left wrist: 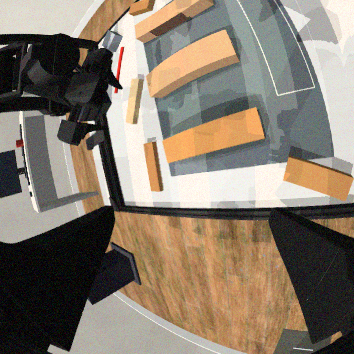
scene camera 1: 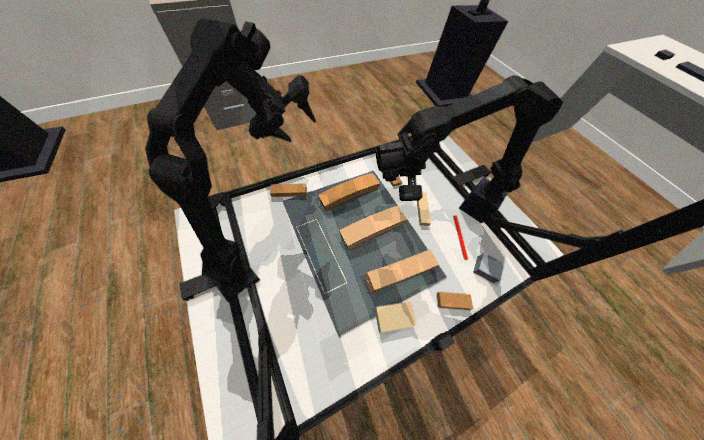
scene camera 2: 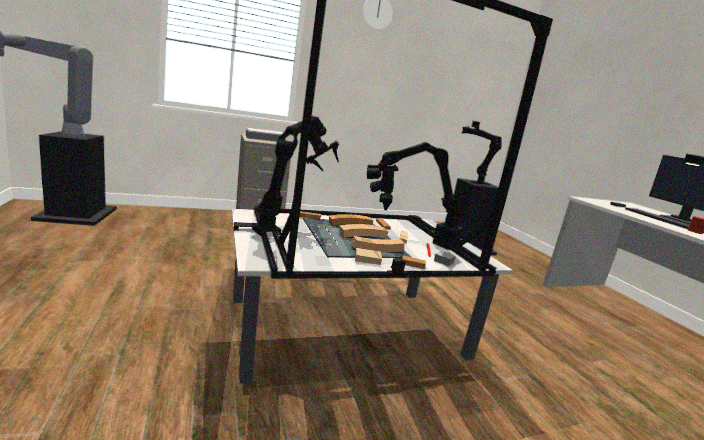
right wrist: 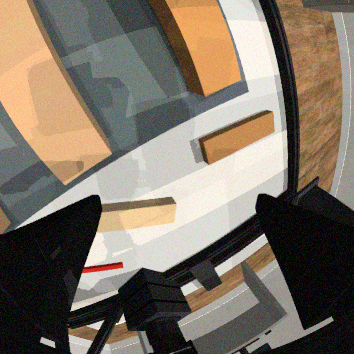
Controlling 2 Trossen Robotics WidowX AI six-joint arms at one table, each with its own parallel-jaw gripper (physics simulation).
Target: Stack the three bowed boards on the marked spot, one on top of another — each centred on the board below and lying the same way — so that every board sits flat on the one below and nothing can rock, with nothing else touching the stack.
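Where they show: left gripper, fingertip midpoint: [left wrist: 194, 215] [scene camera 1: 302, 131] [scene camera 2: 330, 166]; right gripper, fingertip midpoint: [left wrist: 113, 107] [scene camera 1: 403, 179] [scene camera 2: 386, 205] [right wrist: 180, 202]; left arm's base at its link origin: [scene camera 1: 233, 276] [scene camera 2: 266, 226]; right arm's base at its link origin: [scene camera 1: 491, 191] [scene camera 2: 450, 225] [right wrist: 160, 322].
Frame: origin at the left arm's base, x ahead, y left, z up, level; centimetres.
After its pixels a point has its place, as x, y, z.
Three bowed orange boards lie apart, crosswise on the dark mat [scene camera 1: 354, 317] {18.1, -33.2, -2.0}: the far one [scene camera 1: 348, 190] {46.5, -1.6, 2.6} [scene camera 2: 350, 220] {45.8, -3.1, 1.0} [left wrist: 215, 136] {45.4, 0.3, 2.5} [right wrist: 212, 47] {54.9, -2.8, 2.2}, the middle one [scene camera 1: 373, 228] {41.5, -18.5, 2.9} [scene camera 2: 363, 231] {40.9, -20.0, 1.3} [left wrist: 192, 62] {40.9, -15.2, 2.8} [right wrist: 45, 90] {46.7, -17.3, 2.8} and the near one [scene camera 1: 402, 270] {37.8, -34.3, 1.8} [scene camera 2: 377, 244] {35.8, -36.1, 1.4}. The far and middle boards look arched upward in scene camera 2. The marked spot, a thin white outline [scene camera 1: 311, 259] {20.5, -11.0, -2.1} [left wrist: 296, 91] {28.0, 0.6, -2.1}, holds no board. My left gripper [scene camera 1: 302, 130] {37.4, 9.0, 26.6} [scene camera 2: 330, 165] {37.4, 9.0, 26.6} is open and empty, high beyond the far table edge. My right gripper [right wrist: 180, 202] {57.3, -15.4, 12.5} is open and empty, above the table near the boards' right ends.
Around the mat lie orange blocks [scene camera 1: 288, 190] {31.4, 14.8, -0.2} [scene camera 1: 454, 300] {43.0, -51.5, -0.3} [right wrist: 239, 136] {68.6, -4.8, -1.1}, a narrow pale block [scene camera 1: 424, 210] {63.2, -25.8, -0.7} [right wrist: 140, 216] {65.5, -23.5, -0.7}, a wide pale block [scene camera 1: 394, 317] {25.8, -41.3, 0.5} [scene camera 2: 368, 255] {25.0, -43.0, 0.3}, a red rod [scene camera 1: 460, 237] {64.8, -41.8, -2.1} [scene camera 2: 428, 249] {65.0, -41.6, -2.2} and a grey block [scene camera 1: 489, 267] {60.0, -54.1, 0.9} [scene camera 2: 444, 257] {58.2, -56.3, 0.6}. A black frame borders the table.
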